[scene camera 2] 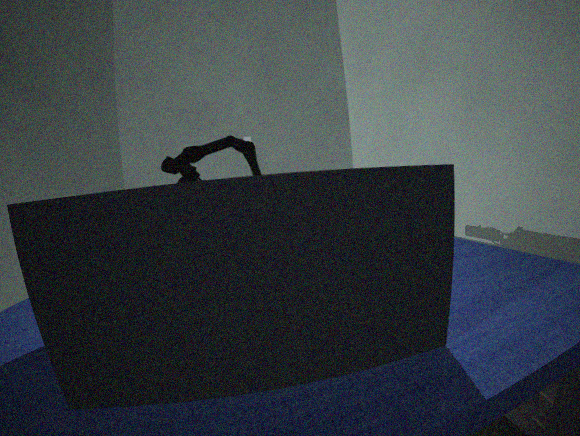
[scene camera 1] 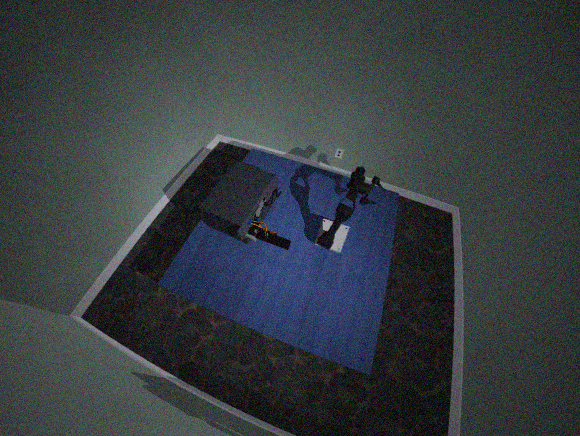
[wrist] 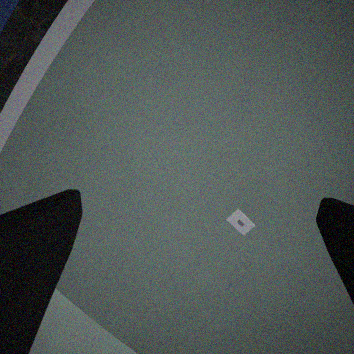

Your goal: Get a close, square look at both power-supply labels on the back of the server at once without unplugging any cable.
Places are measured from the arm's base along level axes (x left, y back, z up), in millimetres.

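Pixels of known places: gripper, fingertip midpoint: [scene camera 2: 197, 180] [scene camera 1: 381, 197] [wrist: 203, 206]; arm's base, origin of the base link: [scene camera 1: 325, 239].
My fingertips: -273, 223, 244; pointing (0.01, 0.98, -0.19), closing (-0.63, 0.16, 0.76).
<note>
Ahead of a thing's pixels: the offset from my fingertips to its top centre, as dx, dy, dz. "*": to the spot under its first point. Level surfaces: height alone.
The server [scene camera 1: 240, 192] [scene camera 2: 240, 290] is a big dark box at the left of the blue mat in scene camera 1; in scene camera 2 a broad dark side of it fills the middle. Orange cables @(* +412, -602, -144) [scene camera 1: 261, 225] and dark cables [scene camera 1: 273, 196] are at its right-hand side in scene camera 1. The power-supply labels cannot be made out in any view. My gripper [scene camera 1: 373, 191] [wrist: 203, 206] is open and empty, above the mat's far right edge, well apart from the server. The wrist view faces a wall.
The arm stands on a white plate [scene camera 1: 340, 239] on the blue mat @(dz -297) [scene camera 1: 300, 290] [scene camera 2: 515, 300]. A black bar @(* +455, -457, -142) [scene camera 1: 280, 241] lies between server and arm. A wall outlet [scene camera 1: 339, 153] [wrist: 240, 222] is behind the arm. A pale skirting [scene camera 1: 427, 198] [wrist: 37, 65] runs along the wall.
</note>
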